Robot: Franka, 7 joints.
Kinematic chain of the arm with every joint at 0, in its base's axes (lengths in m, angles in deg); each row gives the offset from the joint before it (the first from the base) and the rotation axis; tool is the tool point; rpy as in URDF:
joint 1: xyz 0 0 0.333 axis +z
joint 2: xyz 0 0 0 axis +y
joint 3: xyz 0 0 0.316 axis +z
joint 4: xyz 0.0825 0 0 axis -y
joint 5: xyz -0.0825 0 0.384 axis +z
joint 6: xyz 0 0 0 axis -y
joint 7: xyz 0.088 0 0 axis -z
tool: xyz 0 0 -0.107 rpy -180 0 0
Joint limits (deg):
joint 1: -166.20..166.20
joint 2: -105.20..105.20
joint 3: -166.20..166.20
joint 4: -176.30..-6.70
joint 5: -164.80..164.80
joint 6: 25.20..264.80
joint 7: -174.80..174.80
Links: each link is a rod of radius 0.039 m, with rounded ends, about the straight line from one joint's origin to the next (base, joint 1, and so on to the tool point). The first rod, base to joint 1, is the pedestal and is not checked.
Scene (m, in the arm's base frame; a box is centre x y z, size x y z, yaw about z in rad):
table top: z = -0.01
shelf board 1: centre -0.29 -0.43 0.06 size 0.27 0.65 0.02 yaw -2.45
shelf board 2: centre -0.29 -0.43 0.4 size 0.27 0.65 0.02 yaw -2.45
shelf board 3: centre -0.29 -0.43 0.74 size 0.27 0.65 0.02 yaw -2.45
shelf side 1: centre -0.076 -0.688 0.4 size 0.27 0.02 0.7 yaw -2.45
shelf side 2: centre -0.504 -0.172 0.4 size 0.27 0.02 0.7 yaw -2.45
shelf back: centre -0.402 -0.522 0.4 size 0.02 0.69 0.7 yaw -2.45
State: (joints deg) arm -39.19 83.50 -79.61 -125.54 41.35 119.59 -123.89
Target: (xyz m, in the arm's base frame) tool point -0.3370 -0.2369 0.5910
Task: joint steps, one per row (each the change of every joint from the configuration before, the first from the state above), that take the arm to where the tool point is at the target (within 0.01 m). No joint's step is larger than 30 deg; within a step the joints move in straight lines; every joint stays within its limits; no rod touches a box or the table.
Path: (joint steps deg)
1: 26.91 4.34 2.41 -5.30 -4.22 -12.31 6.07
2: 26.90 4.34 2.42 -5.31 -4.22 -12.30 6.06
3: 26.91 4.34 2.41 -5.30 -4.21 -12.31 6.07
4: 26.91 4.34 2.41 -5.30 -4.22 -12.31 6.06
5: 26.90 4.34 2.42 -5.31 -4.22 -12.30 6.07
6: -26.47 -0.48 -15.15 -0.95 2.58 11.53 -6.07
7: -26.46 -0.48 -15.14 -0.94 2.58 11.54 -6.06
8: -26.47 -0.48 -15.15 -0.95 2.58 11.54 -6.07
9: -26.47 -0.48 -15.14 -0.95 2.58 11.54 -6.06
10: -26.47 -0.48 -15.15 -0.95 2.58 11.54 -6.07
11: -11.46 -20.08 17.96 21.68 4.95 9.22 0.00

